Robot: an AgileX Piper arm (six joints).
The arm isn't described. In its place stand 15 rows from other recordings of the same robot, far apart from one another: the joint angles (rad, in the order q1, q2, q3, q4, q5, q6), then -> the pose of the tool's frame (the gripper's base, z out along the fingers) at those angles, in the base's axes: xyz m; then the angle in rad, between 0 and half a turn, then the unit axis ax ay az.
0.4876, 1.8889, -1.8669, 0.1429, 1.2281, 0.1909 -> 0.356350 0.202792 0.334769 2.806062 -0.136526 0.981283 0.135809
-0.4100, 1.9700, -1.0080, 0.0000, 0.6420, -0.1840 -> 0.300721 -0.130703 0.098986 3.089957 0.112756 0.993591 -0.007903
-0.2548, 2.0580, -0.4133, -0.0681, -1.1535, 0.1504 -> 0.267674 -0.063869 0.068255 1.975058 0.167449 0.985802 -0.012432
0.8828, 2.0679, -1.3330, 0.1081, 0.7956, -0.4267 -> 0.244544 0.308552 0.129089 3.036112 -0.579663 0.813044 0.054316
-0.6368, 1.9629, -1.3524, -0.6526, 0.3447, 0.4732 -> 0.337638 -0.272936 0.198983 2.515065 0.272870 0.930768 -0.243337
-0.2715, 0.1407, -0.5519, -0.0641, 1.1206, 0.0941 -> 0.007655 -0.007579 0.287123 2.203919 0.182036 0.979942 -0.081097
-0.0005, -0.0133, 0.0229, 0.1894, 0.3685, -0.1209 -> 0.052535 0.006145 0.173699 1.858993 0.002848 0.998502 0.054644
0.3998, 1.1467, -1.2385, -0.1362, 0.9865, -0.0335 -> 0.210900 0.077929 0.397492 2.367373 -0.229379 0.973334 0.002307
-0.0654, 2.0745, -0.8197, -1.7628, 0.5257, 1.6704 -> 0.324004 -0.066142 0.060691 2.694909 0.039409 0.960632 -0.275016
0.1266, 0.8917, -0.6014, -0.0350, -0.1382, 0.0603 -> 0.191908 0.024868 0.332049 1.641567 -0.052575 0.995911 0.073460
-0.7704, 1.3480, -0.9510, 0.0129, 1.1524, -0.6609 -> 0.166264 -0.159856 0.260990 3.051739 0.056992 0.997890 -0.031091
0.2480, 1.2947, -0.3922, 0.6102, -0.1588, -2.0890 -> 0.213640 0.045590 0.180457 2.479223 -0.713924 0.633737 -0.297808
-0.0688, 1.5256, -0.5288, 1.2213, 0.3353, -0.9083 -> 0.243183 0.011443 0.148333 2.644545 0.134640 0.973419 0.185276
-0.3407, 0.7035, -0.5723, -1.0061, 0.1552, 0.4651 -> 0.137962 -0.061518 0.334591 1.913695 -0.036504 0.917288 -0.396548
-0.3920, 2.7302, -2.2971, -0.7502, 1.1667, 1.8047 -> 0.468506 -0.255405 0.066487 2.653019 0.790603 0.559342 -0.249166
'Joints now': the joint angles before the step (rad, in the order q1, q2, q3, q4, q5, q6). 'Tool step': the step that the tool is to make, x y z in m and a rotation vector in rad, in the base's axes. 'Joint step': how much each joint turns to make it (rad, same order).
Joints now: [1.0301, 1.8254, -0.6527, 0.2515, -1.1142, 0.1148]
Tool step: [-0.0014, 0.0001, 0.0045, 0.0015, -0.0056, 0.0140]
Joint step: [0.0000, -0.0166, 0.0000, -0.0142, 0.0128, 0.0000]
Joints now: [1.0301, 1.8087, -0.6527, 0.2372, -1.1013, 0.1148]
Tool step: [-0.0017, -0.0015, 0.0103, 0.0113, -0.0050, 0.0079]
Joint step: [-0.0001, -0.0380, -0.0001, -0.0057, 0.0263, -0.0010]
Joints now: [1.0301, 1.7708, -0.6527, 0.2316, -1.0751, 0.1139]
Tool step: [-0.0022, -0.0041, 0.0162, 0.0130, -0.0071, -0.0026]
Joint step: [0.0000, -0.0622, 0.0001, 0.0094, 0.0458, -0.0138]
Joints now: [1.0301, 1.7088, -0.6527, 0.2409, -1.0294, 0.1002]
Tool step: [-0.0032, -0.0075, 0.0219, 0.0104, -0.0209, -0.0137]
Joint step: [0.0001, -0.0853, 0.0001, 0.0255, 0.0589, -0.0407]
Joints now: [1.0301, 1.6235, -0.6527, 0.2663, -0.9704, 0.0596]
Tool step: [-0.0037, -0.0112, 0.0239, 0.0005, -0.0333, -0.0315]
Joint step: [-0.0001, -0.0968, -0.0002, 0.0506, 0.0640, -0.0783]
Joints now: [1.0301, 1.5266, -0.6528, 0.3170, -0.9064, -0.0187]
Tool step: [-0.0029, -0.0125, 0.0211, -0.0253, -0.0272, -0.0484]
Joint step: [-0.0001, -0.0916, -0.0067, 0.0851, 0.0781, -0.1228]
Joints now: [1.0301, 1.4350, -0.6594, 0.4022, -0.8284, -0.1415]
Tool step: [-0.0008, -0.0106, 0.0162, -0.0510, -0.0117, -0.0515]
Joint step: [-0.0030, -0.0710, -0.0186, 0.1110, 0.0875, -0.1565]
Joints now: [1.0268, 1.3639, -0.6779, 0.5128, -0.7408, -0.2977]
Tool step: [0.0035, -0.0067, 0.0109, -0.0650, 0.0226, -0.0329]
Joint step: [-0.0189, -0.0421, -0.0351, 0.1105, 0.1113, -0.1491]
